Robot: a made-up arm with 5 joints.
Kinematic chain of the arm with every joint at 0, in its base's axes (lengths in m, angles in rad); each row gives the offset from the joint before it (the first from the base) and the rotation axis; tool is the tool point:
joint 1: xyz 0 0 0.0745 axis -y
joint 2: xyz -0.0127 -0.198 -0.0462 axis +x
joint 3: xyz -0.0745 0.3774 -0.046 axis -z
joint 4: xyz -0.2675 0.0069 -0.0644 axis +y
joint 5: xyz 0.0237 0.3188 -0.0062 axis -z
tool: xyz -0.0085 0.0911 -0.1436
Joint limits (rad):
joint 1: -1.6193..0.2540
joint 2: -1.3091..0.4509
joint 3: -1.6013..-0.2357
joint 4: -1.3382..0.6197
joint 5: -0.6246..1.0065
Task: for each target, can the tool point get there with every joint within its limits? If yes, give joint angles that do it. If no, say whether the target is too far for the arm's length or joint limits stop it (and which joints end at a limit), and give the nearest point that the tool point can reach.
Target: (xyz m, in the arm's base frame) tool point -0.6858 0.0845 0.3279
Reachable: yes | joints -0.9725 -0.3507 -0.9173 0.1942 -0.1532
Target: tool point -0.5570 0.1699 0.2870
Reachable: yes | joints -0.7479 0.2353 -1.1773 -0.3437 -0.3900
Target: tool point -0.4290 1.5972 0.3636
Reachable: no: too far | nearest point -0.3329 0.5769 0.2989 | short by 1.027 m
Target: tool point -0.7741 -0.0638 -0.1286
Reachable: yes | joints -0.8114 -1.1542 -0.5795 -0.8717 0.8161
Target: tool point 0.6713 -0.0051 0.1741
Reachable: no: joint limits stop it (at a limit: joint 1, joint 2, joint 3, joint 4, joint 5) | nearest point 0.2366 0.4771 0.3365 | short by 0.669 m
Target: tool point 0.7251 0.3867 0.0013
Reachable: no: joint limits stop it (at a limit: joint 1, joint 2, joint 3, joint 4, joint 5) | nearest point 0.2366 0.4771 0.3365 | short by 0.599 m
